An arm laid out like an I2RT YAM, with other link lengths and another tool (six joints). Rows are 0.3 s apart.
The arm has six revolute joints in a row. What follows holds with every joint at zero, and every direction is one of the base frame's.
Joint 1 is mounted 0.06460 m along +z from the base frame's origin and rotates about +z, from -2.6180 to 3.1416 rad.
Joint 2 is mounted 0.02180 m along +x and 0.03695 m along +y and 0.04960 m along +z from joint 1 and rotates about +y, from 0.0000 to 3.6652 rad.
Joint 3 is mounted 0.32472 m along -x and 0.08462 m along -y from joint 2 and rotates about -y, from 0.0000 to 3.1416 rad.
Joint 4 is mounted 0.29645 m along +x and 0.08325 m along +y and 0.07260 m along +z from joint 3 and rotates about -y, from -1.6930 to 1.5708 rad.
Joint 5 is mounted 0.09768 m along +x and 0.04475 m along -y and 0.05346 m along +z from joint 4 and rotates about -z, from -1.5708 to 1.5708 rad.
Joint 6 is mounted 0.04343 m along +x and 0.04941 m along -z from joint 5 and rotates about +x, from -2.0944 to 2.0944 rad.
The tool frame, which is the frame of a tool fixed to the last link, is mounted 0.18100 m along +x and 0.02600 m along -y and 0.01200 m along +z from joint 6; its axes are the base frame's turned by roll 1.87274, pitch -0.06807 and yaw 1.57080 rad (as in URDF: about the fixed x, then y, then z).
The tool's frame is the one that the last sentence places.
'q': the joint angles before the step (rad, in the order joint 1, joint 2, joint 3, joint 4, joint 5, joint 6). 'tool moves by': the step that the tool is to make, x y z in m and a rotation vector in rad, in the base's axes. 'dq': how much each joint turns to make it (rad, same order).
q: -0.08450 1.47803 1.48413 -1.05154 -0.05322 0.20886
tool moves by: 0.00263 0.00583 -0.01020 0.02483 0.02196 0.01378
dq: -0.00001 0.02176 0.00001 -0.00229 -0.02671 -0.00077
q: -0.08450 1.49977 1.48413 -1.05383 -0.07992 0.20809
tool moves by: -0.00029 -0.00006 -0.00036 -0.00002 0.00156 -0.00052
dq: 0.00001 0.00039 -0.00001 -0.00113 0.00039 0.00040
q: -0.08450 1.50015 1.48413 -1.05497 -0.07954 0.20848
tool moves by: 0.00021 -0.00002 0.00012 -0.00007 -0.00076 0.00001
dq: -0.00001 -0.00001 -0.00003 0.00078 0.00000 -0.00002
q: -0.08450 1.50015 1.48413 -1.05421 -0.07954 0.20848
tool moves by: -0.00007 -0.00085 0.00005 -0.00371 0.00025 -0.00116
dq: 0.00001 0.00001 0.00002 -0.00001 0.00383 -0.00076
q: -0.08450 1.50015 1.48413 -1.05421 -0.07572 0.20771
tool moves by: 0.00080 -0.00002 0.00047 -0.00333 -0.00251 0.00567
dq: 0.00001 0.00001 0.00002 0.00229 0.00000 -0.00647
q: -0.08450 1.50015 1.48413 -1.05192 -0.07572 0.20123
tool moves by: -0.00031 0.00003 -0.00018 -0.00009 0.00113 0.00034
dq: 0.00000 0.00000 0.00001 -0.00116 0.00000 -0.00039
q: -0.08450 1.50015 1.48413 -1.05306 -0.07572 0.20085
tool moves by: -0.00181 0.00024 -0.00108 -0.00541 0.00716 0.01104
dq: 0.00000 0.00000 0.00000 -0.00763 0.00000 -0.01260
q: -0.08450 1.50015 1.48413 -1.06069 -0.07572 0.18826
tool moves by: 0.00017 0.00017 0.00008 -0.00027 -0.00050 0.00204
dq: -0.00001 0.00000 0.00000 0.00038 -0.00077 -0.00192
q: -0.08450 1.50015 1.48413 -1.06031 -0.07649 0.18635
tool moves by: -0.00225 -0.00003 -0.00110 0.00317 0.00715 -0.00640
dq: 0.00000 -0.00037 0.00000 -0.00724 0.00076 0.00687
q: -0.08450 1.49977 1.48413 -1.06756 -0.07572 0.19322
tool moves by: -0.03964 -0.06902 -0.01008 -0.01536 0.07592 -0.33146
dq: -0.10185 -0.00002 -0.00001 -0.07058 0.12359 0.19531
